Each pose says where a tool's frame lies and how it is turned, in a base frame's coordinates. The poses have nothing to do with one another.
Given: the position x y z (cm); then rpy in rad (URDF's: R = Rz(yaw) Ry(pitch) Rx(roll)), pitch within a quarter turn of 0, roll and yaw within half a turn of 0.
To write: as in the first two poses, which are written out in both.
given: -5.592 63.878 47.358 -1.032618 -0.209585 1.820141
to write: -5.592 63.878 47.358 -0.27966 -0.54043 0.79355 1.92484
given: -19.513 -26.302 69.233 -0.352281 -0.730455 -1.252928
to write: -19.513 -26.302 69.233 -0.47986 -0.26759 -0.83554 1.56750
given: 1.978 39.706 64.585 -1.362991 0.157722 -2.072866
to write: 1.978 39.706 64.585 -0.29705 0.63551 -0.71267 2.23704
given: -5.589 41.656 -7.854 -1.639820 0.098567 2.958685
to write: -5.589 41.656 -7.854 -0.10019 -0.72433 0.68214 3.08885
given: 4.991 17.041 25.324 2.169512 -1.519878 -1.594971
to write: 4.991 17.041 25.324 0.29373 -0.92331 0.24743 1.66671
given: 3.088 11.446 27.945 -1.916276 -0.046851 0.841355
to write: 3.088 11.446 27.945 -0.87560 -0.40917 0.25672 2.01828
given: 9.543 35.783 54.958 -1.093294 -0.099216 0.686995
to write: 9.543 35.783 54.958 -0.81325 -0.36797 0.45081 1.24625
